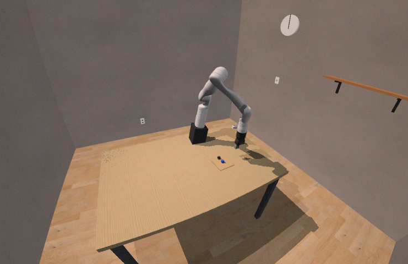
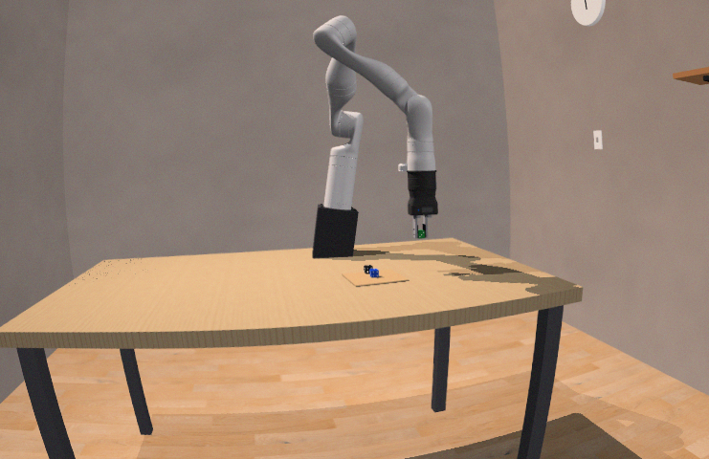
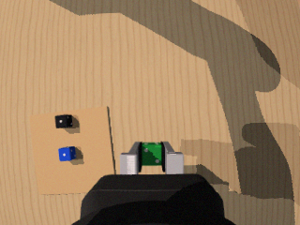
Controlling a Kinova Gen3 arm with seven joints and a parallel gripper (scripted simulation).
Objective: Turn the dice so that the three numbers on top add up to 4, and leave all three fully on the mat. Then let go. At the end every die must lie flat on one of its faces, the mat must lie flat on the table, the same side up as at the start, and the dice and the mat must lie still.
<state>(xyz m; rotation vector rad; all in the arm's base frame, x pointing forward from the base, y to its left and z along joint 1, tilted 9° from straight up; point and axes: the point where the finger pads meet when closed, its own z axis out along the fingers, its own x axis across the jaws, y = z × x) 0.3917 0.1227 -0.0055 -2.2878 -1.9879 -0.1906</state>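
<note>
Now: the blue die 140 mm to the right of my hand and 100 mm below it. Also, from my hand: black die (130 mm to the right, 100 mm below, 50 mm behind); then tan mat (140 mm to the right, 110 mm below); then green die (10 mm below).
</note>
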